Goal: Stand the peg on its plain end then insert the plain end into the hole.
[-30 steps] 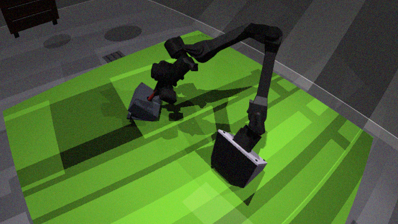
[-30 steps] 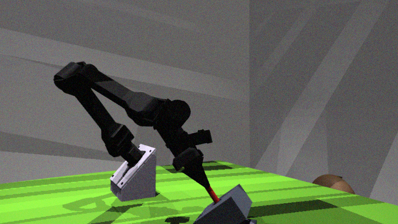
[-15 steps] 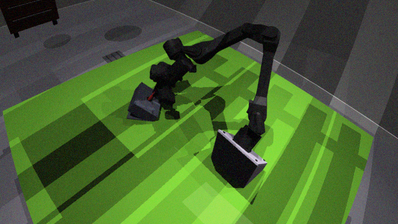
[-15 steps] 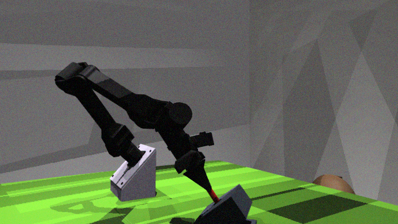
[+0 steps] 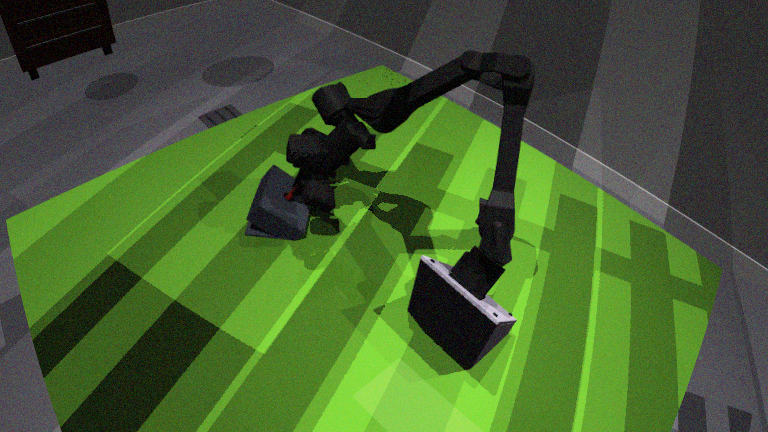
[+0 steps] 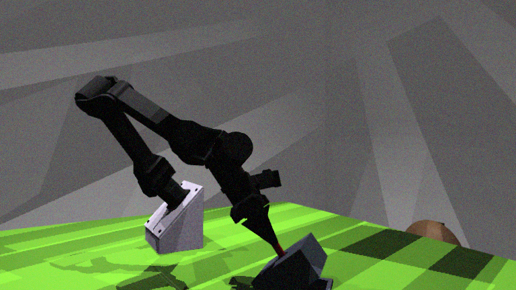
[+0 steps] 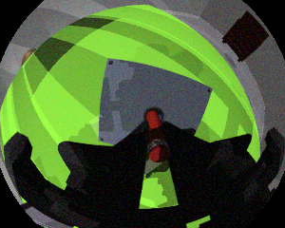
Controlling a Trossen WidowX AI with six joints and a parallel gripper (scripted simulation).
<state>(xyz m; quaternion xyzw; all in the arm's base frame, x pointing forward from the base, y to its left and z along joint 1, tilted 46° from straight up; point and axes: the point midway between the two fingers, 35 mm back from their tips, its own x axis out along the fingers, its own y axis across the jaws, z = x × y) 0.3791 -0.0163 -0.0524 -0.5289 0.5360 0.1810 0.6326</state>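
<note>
Right now my gripper tip is 4 cm above the sloped panel, 2 cm to the right of it and 2 cm short of it. The rest, counted from my gripper tip: red peg: 1 cm to the right, 1 cm behind, 1 cm above.
</note>
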